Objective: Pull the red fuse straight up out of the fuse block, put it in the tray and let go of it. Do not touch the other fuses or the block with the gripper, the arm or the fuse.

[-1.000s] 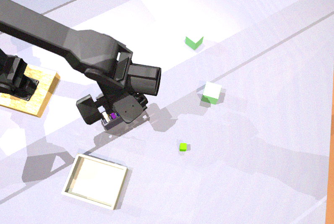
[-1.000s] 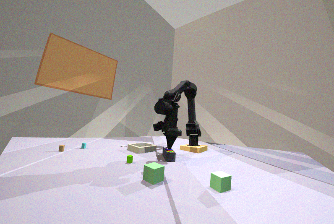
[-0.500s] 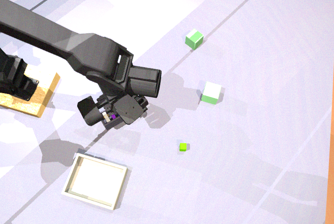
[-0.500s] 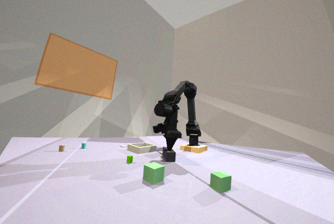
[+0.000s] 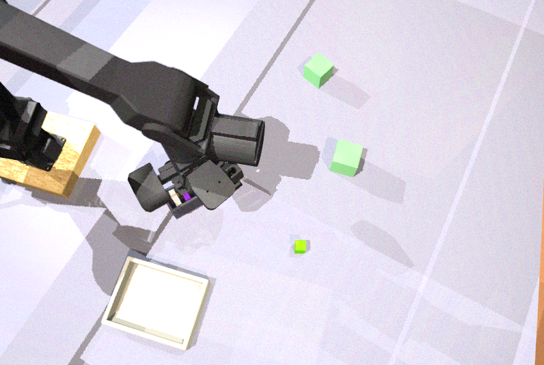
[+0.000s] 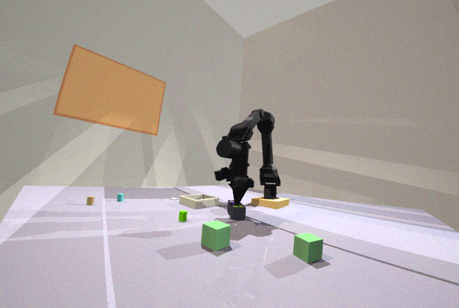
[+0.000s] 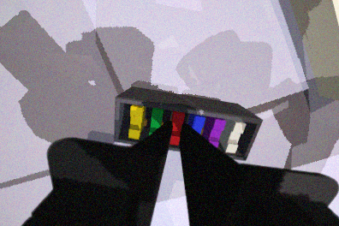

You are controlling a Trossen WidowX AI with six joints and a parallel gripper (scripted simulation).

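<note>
Right now my gripper tip is 1 cm to the left of the blue fuse, 1 cm past it and 1 cm above it. From my gripper tip the other things lie so: red fuse (1 cm below); then purple fuse (3 cm to the right, 2 cm behind, 1 cm below); then green fuse (1 cm to the left, 1 cm below, 1 cm ahead).
</note>
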